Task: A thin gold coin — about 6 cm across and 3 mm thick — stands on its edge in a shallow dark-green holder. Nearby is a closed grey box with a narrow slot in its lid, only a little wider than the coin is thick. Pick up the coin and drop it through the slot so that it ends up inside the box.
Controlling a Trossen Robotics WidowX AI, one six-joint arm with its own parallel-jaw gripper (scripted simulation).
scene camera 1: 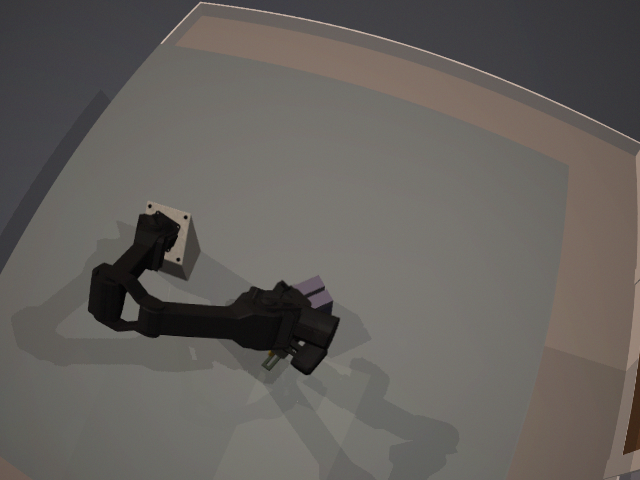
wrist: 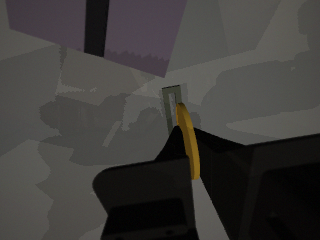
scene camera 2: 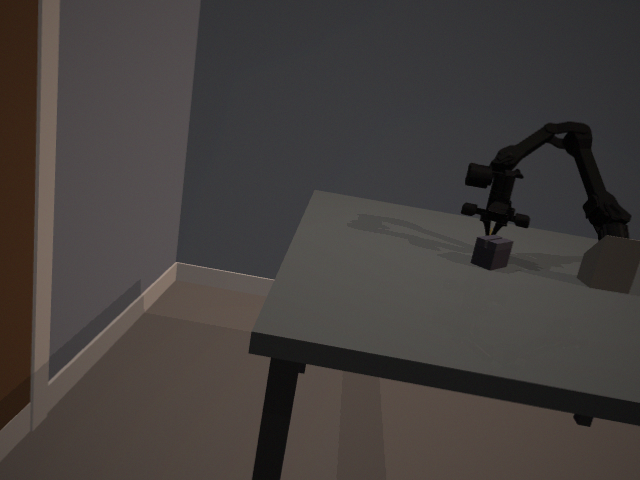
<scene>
My gripper (scene camera 1: 277,348) holds a gold coin (wrist: 183,119).
</scene>
